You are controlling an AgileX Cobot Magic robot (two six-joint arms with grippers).
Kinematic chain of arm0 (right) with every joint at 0, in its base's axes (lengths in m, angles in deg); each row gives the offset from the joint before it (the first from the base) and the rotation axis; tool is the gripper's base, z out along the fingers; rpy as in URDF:
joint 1: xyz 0 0 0.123 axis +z
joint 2: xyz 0 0 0 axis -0.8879 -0.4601 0
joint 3: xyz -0.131 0.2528 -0.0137 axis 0.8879 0.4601 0
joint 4: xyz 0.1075 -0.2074 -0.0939 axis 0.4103 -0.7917 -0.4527
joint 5: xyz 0 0 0 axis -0.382 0.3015 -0.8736
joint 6: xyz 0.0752 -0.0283 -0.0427 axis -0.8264 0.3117 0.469
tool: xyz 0 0 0 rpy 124.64 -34.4 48.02
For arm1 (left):
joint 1: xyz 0 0 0.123 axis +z
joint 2: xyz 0 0 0 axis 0.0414 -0.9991 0
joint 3: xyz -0.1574 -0.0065 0.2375 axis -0.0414 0.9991 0
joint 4: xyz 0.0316 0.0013 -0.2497 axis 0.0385 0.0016 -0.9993
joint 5: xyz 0 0 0 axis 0.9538 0.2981 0.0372
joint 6: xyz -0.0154 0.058 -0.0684 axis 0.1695 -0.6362 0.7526
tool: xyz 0 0 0 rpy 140 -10.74 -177.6
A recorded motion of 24 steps. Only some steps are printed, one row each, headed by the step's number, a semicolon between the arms.
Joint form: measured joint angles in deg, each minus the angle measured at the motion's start. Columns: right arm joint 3, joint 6, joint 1, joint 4, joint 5, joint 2; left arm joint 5, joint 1, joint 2, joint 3, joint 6, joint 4.
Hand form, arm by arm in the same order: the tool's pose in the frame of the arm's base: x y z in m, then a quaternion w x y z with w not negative. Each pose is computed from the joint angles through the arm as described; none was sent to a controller.
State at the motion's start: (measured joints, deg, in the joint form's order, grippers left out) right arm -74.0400 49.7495 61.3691 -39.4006 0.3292 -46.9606; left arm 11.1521 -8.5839 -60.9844 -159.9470 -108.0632 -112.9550
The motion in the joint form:
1: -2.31 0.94 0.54 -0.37 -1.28 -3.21; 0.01 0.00 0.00 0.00 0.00 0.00
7: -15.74 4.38 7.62 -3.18 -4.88 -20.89; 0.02 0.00 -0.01 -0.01 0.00 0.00
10: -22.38 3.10 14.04 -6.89 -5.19 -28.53; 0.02 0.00 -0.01 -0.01 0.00 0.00
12: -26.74 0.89 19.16 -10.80 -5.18 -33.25; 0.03 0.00 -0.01 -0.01 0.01 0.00
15: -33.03 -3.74 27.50 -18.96 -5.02 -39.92; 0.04 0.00 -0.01 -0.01 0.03 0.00
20: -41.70 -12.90 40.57 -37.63 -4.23 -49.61; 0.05 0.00 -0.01 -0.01 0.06 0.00
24: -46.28 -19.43 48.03 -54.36 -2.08 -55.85; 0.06 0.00 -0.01 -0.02 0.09 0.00
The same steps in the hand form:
1: 0.1297 0.0334 0.3070 0.45363 0.00688 0.86337 0.22082; 0.4305 -0.0917 0.4005 0.45842 0.25523 0.82756 -0.19963
7: 0.1901 0.0569 0.3269 0.38759 -0.08916 0.89030 0.22179; 0.4305 -0.0917 0.4005 0.45835 0.25527 0.82758 -0.19965
10: 0.2162 0.0823 0.3327 0.36294 -0.14464 0.89397 0.21949; 0.4305 -0.0917 0.4005 0.45835 0.25527 0.82758 -0.19965
12: 0.2301 0.1046 0.3347 0.34823 -0.18380 0.89430 0.21254; 0.4305 -0.0917 0.4005 0.45826 0.25524 0.82763 -0.19972
15: 0.2448 0.1440 0.3345 0.33178 -0.24691 0.89066 0.18890; 0.4305 -0.0917 0.4004 0.45815 0.25513 0.82769 -0.19983
20: 0.2547 0.2106 0.3271 0.33429 -0.35183 0.86704 0.11272; 0.4305 -0.0917 0.4004 0.45803 0.25495 0.82778 -0.19997
24: 0.2587 0.2533 0.3185 0.36982 -0.42238 0.82668 0.03781; 0.4305 -0.0917 0.4005 0.45798 0.25479 0.82783 -0.20011

